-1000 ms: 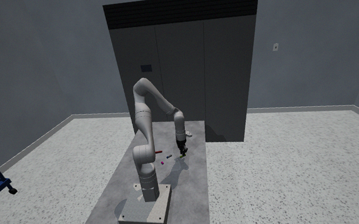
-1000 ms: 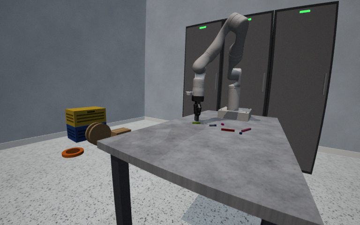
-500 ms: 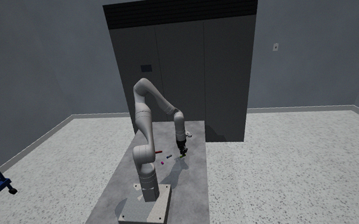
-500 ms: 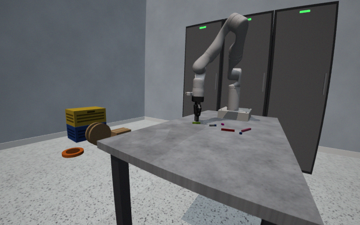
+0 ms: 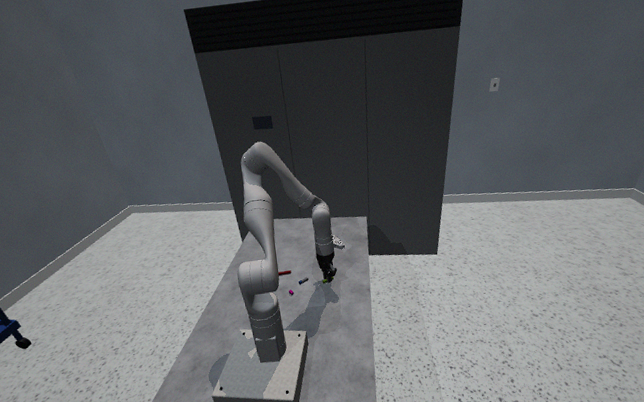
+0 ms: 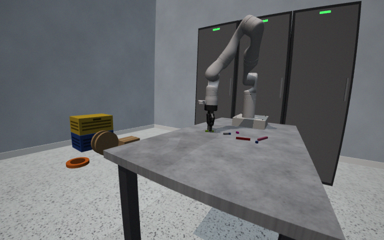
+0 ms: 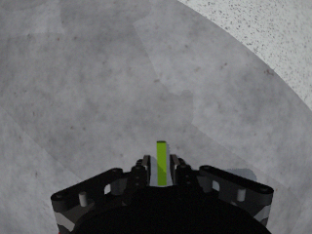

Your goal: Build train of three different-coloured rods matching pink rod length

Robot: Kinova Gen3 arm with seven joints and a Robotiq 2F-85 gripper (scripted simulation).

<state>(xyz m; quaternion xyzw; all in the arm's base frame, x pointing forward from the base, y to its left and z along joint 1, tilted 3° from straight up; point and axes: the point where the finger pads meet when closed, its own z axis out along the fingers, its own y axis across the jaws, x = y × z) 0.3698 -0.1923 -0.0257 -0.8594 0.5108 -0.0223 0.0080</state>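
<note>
Right now the lime rod is 2 cm below my hand. From my hand the other things lie so: magenta rod (16 cm to the left, 6 cm behind, 2 cm below); then red rod (20 cm to the left, 7 cm ahead, 2 cm below); then grey rod (10 cm to the left, 2 cm below, 1 cm ahead).
</note>
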